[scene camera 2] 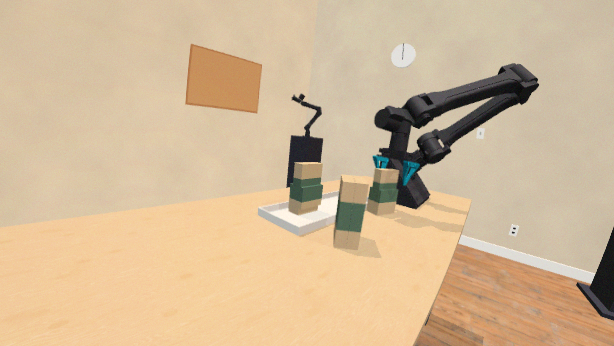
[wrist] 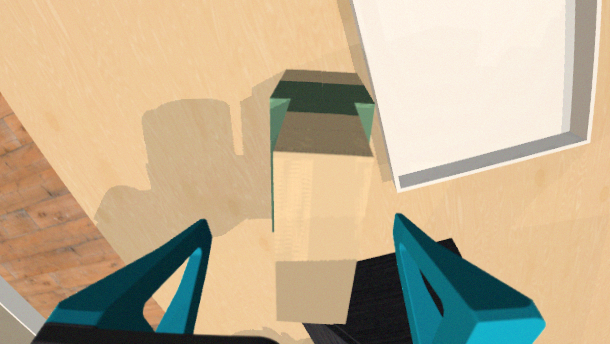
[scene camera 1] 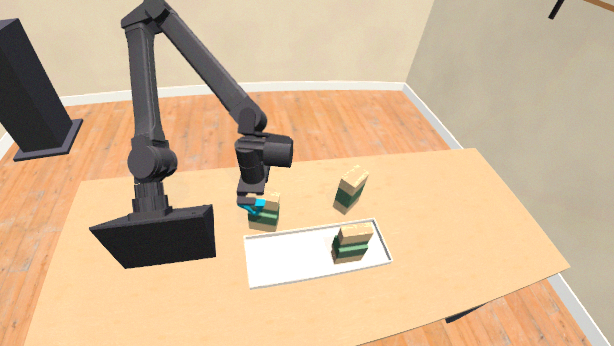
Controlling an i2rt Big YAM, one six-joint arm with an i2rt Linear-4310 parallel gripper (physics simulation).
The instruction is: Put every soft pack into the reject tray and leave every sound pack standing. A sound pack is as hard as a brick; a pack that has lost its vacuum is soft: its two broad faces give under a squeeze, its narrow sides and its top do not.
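Where they show: gripper, between the fingertips: (scene camera 2: 391,182) (wrist: 299,225) (scene camera 1: 258,200); arm's base, origin of its link: (scene camera 1: 152,215).
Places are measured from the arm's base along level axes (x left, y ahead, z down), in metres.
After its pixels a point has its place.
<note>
A tan pack with a green band standing proud of its faces (scene camera 1: 264,219) @[y 0.281, x -0.021, z 0.066 m] (scene camera 2: 383,194) @[y 0.320, x 0.017, z 0.064 m] (wrist: 320,205) @[y 0.305, x -0.004, z -0.009 m] stands upright on the table, beside the near end of the white reject tray (scene camera 1: 290,260) @[y 0.331, x -0.127, z 0.129 m] (scene camera 2: 280,223) @[y 0.613, x -0.121, z 0.123 m] (wrist: 475,90) @[y 0.270, x -0.111, z 0.129 m]. My gripper (scene camera 1: 254,206) @[y 0.272, x 0.020, z 0.031 m] (scene camera 2: 394,176) @[y 0.272, x 0.020, z 0.031 m] (wrist: 299,225) @[y 0.272, x 0.020, z 0.031 m] is open and empty, its fingertips apart on either side of this pack around its top. A second pack with a raised green band (scene camera 1: 351,248) @[y 0.477, x -0.169, z 0.049 m] (scene camera 2: 306,191) @[y 0.516, x -0.127, z 0.060 m] stands inside the tray at its far end. A third pack, its green band flush (scene camera 1: 350,194) @[y 0.533, x -0.015, z 0.028 m] (scene camera 2: 351,215) @[y 0.591, x 0.045, z 0.057 m], stands on the table behind the tray.
The black arm base (scene camera 1: 160,242) @[y 0.018, x -0.069, z 0.017 m] (wrist: 395,295) @[y 0.138, x -0.008, z 0.082 m] stands on the table (scene camera 1: 450,215) @[y 0.915, x -0.112, z 0.132 m] (scene camera 2: 150,280) @[y 0.913, x -0.094, z 0.132 m] near the first pack. The tray's low rim runs close beside that pack. The table's edge and the wooden floor (wrist: 45,200) show at the left of the wrist view.
</note>
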